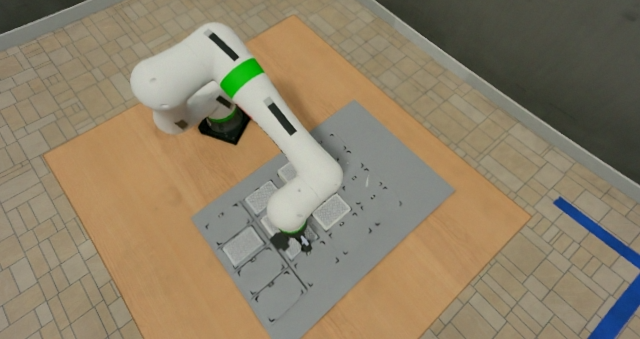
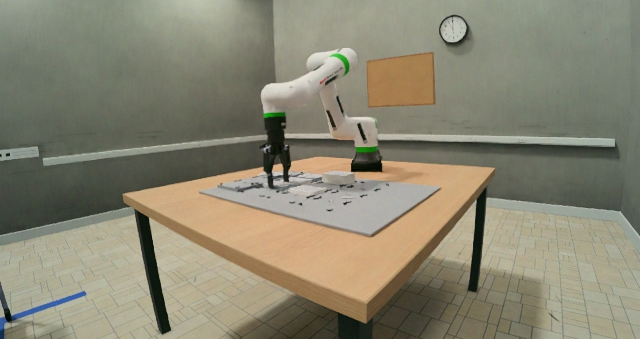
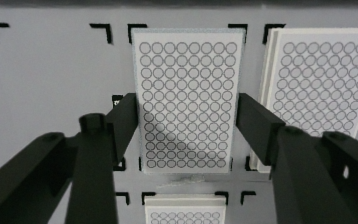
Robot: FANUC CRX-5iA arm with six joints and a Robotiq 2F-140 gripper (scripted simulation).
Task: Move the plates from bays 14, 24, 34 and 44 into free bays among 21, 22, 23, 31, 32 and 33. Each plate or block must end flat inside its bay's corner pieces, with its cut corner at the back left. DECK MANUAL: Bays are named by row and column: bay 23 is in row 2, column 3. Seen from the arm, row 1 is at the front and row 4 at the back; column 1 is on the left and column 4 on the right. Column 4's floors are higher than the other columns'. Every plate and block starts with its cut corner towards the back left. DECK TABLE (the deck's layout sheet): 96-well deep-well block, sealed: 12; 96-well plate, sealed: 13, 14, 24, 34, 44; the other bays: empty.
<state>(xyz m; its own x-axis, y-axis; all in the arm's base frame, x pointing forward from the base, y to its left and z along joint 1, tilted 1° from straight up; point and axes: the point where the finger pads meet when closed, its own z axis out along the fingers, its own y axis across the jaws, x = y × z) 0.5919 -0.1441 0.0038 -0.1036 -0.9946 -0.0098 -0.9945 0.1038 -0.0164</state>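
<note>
Now: hand 12 cm past the sealed 96-well plate, 15 cm to the left of it and 1 cm above it. Round my hand: sealed deep-well block (20 cm behind, 19 cm to the left, 1 cm below).
</note>
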